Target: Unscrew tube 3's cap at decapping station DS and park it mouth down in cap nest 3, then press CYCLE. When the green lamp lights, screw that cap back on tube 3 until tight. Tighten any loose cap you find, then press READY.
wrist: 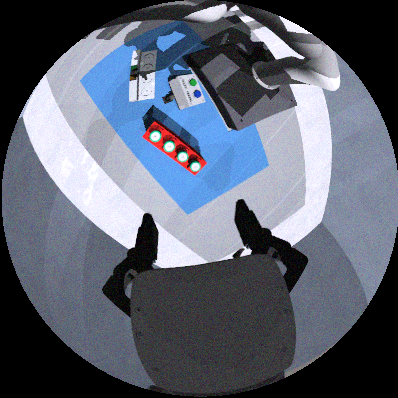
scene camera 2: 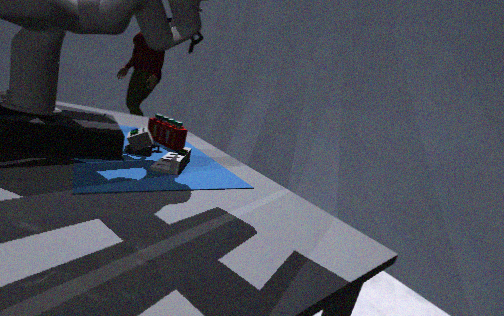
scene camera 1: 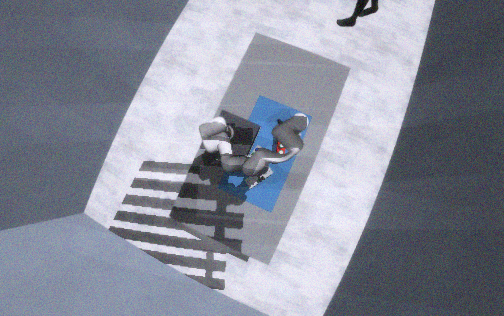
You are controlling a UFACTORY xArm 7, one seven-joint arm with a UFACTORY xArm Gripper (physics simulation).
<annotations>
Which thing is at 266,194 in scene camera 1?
A blue mat.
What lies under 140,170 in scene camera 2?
A blue mat.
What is my gripper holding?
Nothing.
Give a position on a blue mat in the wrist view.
232,156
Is my gripper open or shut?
Open.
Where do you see a grey box with buttons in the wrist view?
182,91
</annotations>
